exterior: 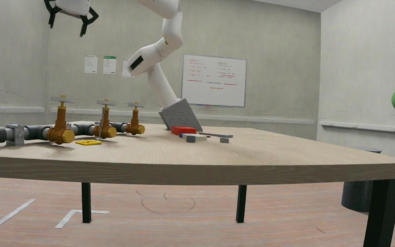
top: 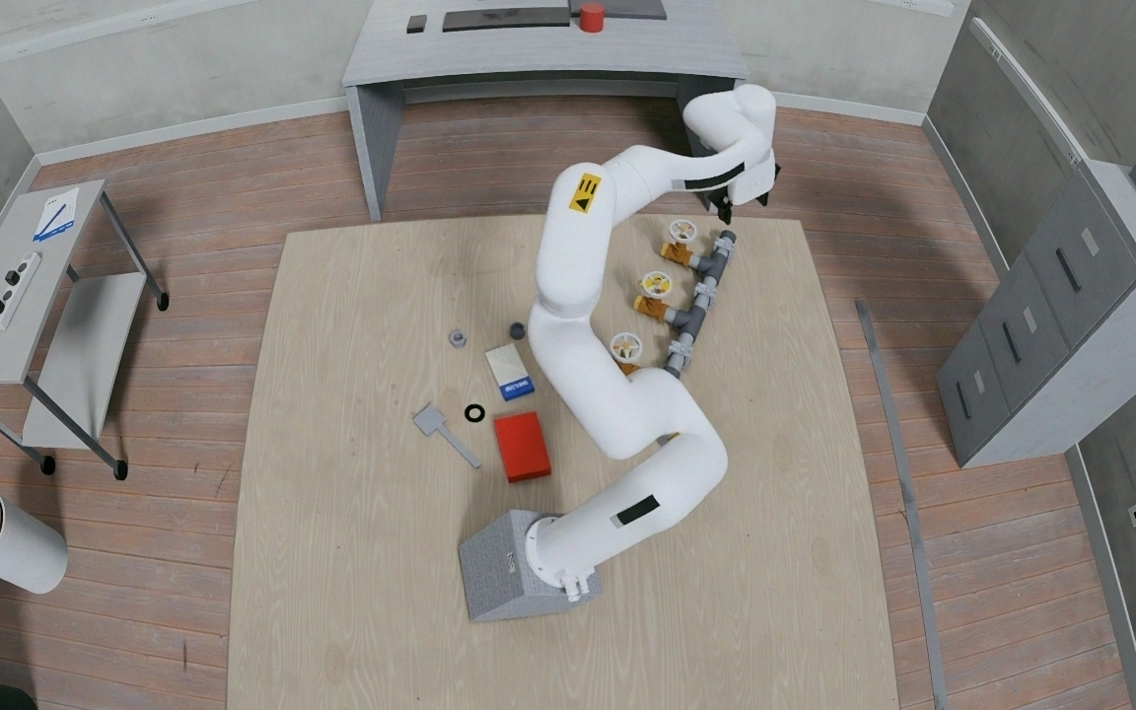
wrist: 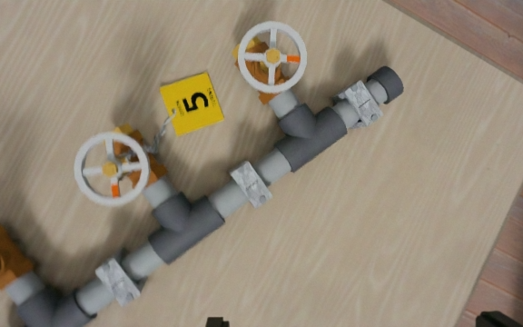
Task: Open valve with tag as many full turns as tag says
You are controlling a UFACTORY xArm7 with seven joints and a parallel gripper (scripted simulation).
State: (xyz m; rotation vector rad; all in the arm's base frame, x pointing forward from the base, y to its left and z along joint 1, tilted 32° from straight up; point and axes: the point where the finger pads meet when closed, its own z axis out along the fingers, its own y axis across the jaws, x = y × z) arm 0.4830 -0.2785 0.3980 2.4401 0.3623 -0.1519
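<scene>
The yellow tag is 100 mm ahead of my hand, 100 mm to the left of it and 340 mm below it. Round my hand: blue-and-white box 50 mm behind, 440 mm to the left, 330 mm below; then red block 220 mm behind, 450 mm to the left, 330 mm below; then grey nut 50 mm ahead, 530 mm to the left, 330 mm below.
</scene>
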